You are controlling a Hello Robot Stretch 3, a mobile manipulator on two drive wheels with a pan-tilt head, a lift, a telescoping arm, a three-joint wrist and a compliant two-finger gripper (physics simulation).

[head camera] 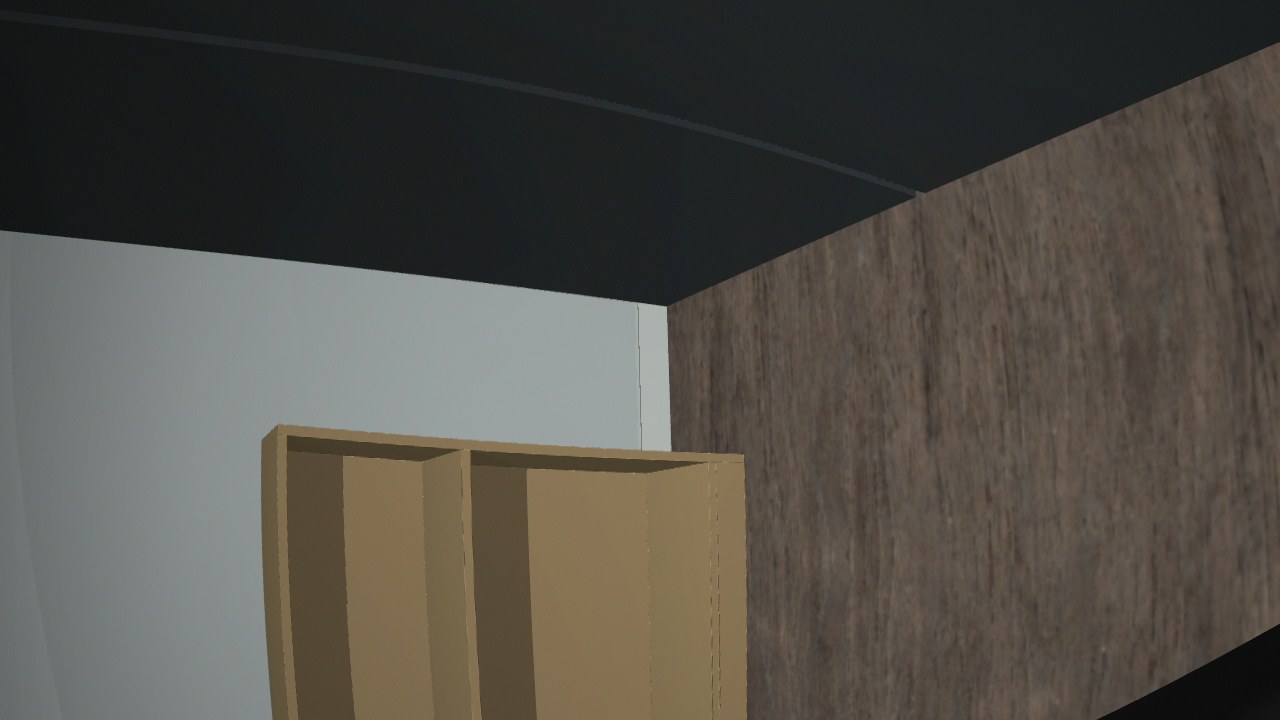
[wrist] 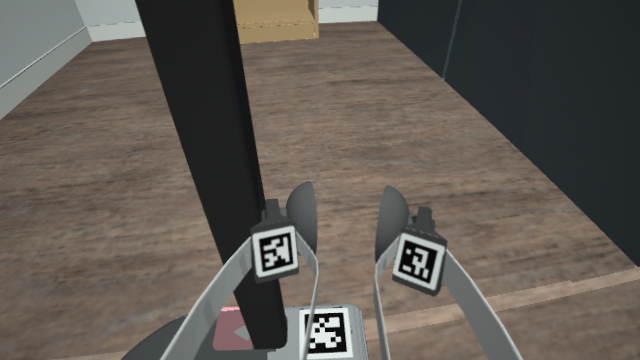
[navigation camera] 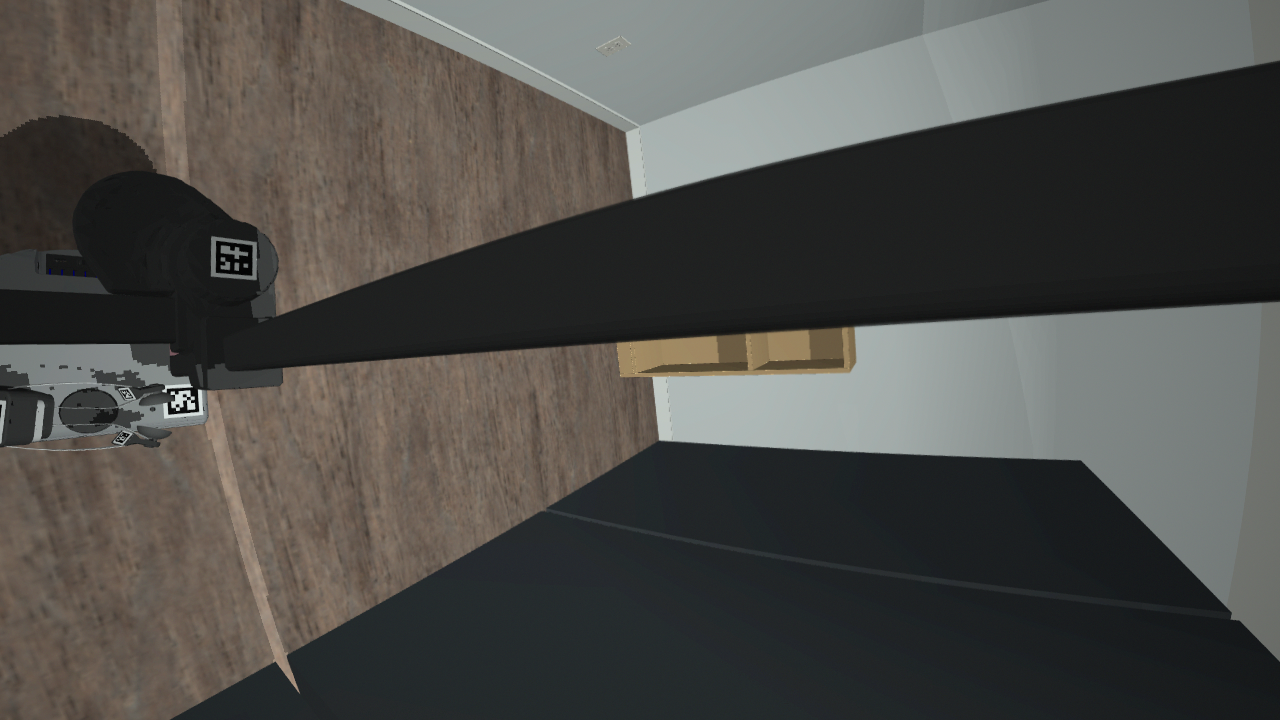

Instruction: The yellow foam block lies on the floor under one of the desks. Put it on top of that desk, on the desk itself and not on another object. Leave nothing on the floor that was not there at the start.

I see my gripper (navigation camera: 170, 415) and a tan shelf unit (head camera: 602, 576).
My gripper also shows in the wrist view (wrist: 346, 209). The tan shelf unit is seen too in the navigation camera view (navigation camera: 820, 351).
